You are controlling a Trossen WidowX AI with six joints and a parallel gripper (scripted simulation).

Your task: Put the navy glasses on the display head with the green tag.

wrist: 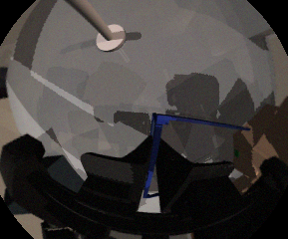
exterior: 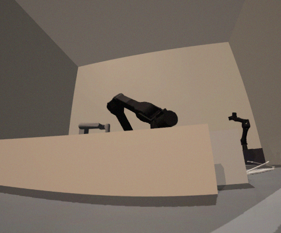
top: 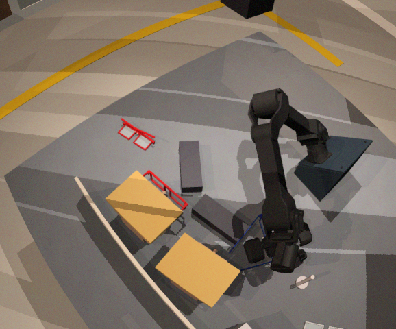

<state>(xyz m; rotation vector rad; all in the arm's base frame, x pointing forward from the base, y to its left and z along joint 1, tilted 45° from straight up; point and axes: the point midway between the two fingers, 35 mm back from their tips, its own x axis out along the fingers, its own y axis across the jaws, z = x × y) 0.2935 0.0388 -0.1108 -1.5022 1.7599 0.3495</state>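
My gripper tip is now 1 cm past the peg, 14 cm to the right of it and 1 cm below it. Round my gripper tip: cream board 33 cm ahead, 18 cm to the right, 4 cm above.
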